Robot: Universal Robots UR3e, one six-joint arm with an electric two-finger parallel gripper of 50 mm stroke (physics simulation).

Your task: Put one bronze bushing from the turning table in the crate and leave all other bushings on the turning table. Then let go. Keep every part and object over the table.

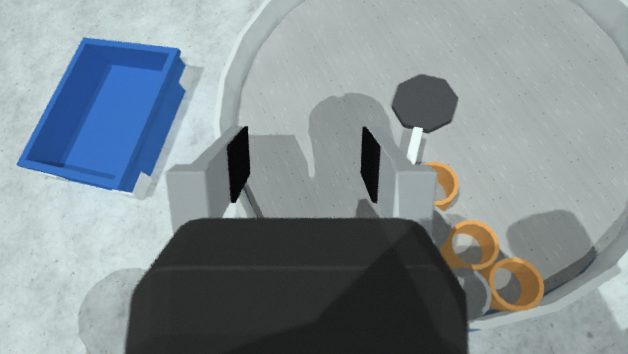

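My gripper is open and empty, above the left part of the round grey turning table. Three bronze bushings show on the turning table, to the right of the gripper. One bushing is partly hidden behind the right finger. A second bushing stands upright beside the gripper body. A third bushing stands upright close to the rim at the lower right. The blue crate lies off the turning table, to the left of the gripper, and its visible inside is empty. The gripper body hides the lower middle of the turning table.
A dark eight-sided disc is near the turning table's middle, with a short white bar below it. A grey round part shows between the gripper body and the third bushing. A raised rim surrounds the turning table.
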